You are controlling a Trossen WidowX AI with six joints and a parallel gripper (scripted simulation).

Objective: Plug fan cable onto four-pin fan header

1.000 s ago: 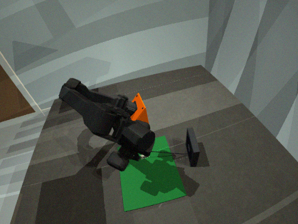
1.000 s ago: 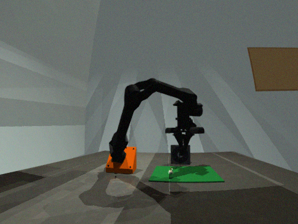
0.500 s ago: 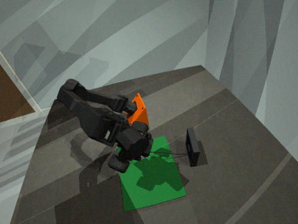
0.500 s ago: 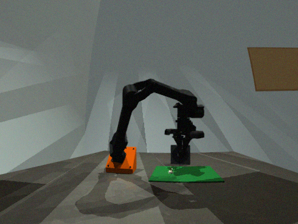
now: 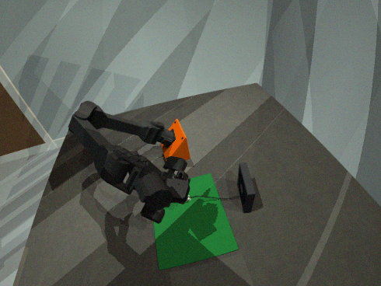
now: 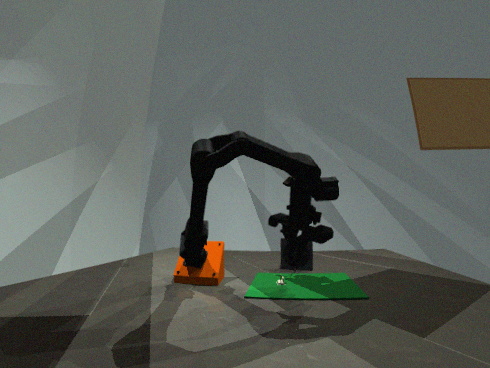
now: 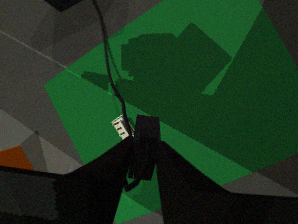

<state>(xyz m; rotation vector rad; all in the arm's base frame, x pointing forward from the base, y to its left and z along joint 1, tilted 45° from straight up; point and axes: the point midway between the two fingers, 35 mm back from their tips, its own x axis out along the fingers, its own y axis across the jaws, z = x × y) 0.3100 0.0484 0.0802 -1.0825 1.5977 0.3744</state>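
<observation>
My gripper tip is now 110 mm above the green board, 20 mm to the right of it and 20 mm short of it. Also, from my gripper tip: black fan 210 mm to the left, 40 mm below; plug 10 mm below, 10 mm behind.
</observation>
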